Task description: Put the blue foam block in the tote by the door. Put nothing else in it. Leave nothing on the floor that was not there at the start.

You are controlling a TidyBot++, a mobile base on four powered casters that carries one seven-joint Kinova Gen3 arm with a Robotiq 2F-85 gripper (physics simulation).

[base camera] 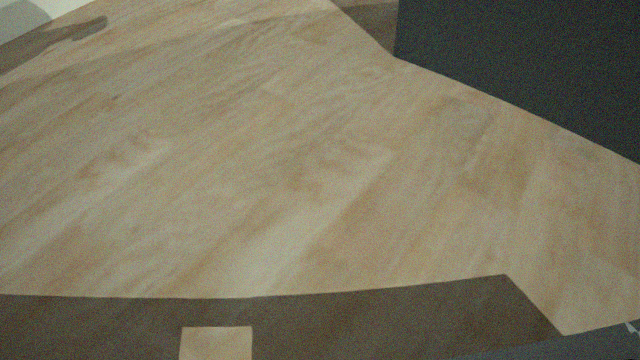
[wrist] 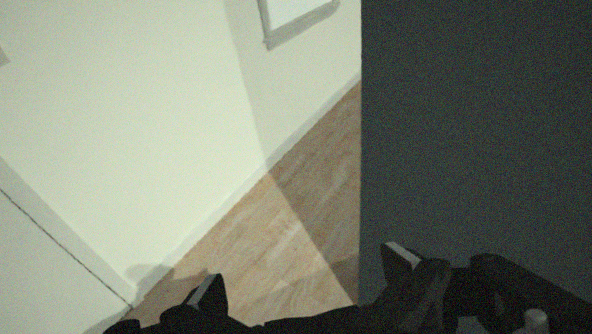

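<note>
My gripper is open, with its two fingertips wide apart at the bottom of the wrist view and no object between them. Wooden floor and part of a dark grey panel show beyond the fingers. The blue foam block does not show in either view. The tote does not show in either view.
A tall dark grey panel stands at the right in both views. A pale wall with a baseboard meets the wooden floor. A framed item is on the wall. Dark shadow lies across the near floor.
</note>
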